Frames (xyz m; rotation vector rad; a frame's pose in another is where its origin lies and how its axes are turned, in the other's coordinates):
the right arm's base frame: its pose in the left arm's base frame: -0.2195 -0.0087 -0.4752 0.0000 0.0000 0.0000
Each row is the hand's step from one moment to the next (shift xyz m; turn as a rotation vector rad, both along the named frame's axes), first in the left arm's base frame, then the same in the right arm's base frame.
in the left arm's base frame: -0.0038 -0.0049 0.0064 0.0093 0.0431 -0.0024
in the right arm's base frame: -0.0038 -0.0049 0.0064 0.0093 0.0431 -0.0024
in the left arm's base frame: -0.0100 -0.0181 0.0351 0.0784 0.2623 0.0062
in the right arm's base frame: -0.0100 -0.0181 0.0351 0.0784 0.2623 0.0062
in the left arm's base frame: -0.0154 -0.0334 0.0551 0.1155 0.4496 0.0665
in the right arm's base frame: -0.0154 -0.0334 0.0551 0.1155 0.4496 0.0665
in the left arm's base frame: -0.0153 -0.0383 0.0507 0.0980 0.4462 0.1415
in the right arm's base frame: -0.0153 -0.0383 0.0507 0.0980 0.4462 0.1415
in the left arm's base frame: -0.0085 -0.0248 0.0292 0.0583 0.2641 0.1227
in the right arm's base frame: -0.0085 -0.0248 0.0292 0.0583 0.2641 0.1227
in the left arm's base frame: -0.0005 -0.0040 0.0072 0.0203 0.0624 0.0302
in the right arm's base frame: -0.0005 -0.0040 0.0072 0.0203 0.0624 0.0302
